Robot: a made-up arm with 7 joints.
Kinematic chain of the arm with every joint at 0, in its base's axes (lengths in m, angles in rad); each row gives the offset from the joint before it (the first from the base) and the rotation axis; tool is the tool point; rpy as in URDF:
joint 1: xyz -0.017 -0.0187 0.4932 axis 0 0.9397 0.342
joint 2: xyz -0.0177 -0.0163 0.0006 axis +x
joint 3: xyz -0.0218 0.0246 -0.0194 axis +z
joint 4: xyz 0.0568 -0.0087 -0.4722 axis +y
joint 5: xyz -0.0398 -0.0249 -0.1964 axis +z
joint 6: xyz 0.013 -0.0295 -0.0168 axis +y
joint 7: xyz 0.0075 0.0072 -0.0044 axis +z
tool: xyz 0.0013 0.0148 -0.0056 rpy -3.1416 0 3.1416
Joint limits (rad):
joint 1: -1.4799..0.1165
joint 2: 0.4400..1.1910
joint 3: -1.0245..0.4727
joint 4: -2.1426..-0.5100
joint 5: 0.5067..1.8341
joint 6: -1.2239..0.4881
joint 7: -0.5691..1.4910
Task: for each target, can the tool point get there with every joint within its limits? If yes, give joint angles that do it. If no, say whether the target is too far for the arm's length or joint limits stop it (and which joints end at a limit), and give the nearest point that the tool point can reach.
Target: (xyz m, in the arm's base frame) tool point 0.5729 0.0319 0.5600
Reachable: yes | joints -1.3509 0.7509 -0.5811 -1.3461 1.1032 -0.8592 1.1382
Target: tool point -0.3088 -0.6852 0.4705
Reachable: no: joint limits stop it (at a limit: joint 1, joint 2, joint 3, joint 4, joint 5, joint 7) | nearest point -0.0072 -0.0652 0.0519 | short by 0.807 m
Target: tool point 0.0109 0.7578 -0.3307
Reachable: no: too far | nearest point 0.0005 0.4635 -0.0246 | short by 0.425 m
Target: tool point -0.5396 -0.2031 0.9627
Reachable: no: joint limits stop it (at a limit: joint 1, joint 2, joint 3, joint 4, joint 6, joint 7) | nearest point 0.1587 0.2449 0.7883 | short by 0.848 m
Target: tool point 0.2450 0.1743 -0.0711
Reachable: yes | joints -0.1638 0.5070 -0.4488 -1.0187 1.0990 -0.0730 0.3884
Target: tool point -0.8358 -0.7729 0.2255
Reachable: no: too far | nearest point -0.0121 -0.0659 0.0400 | short by 1.101 m
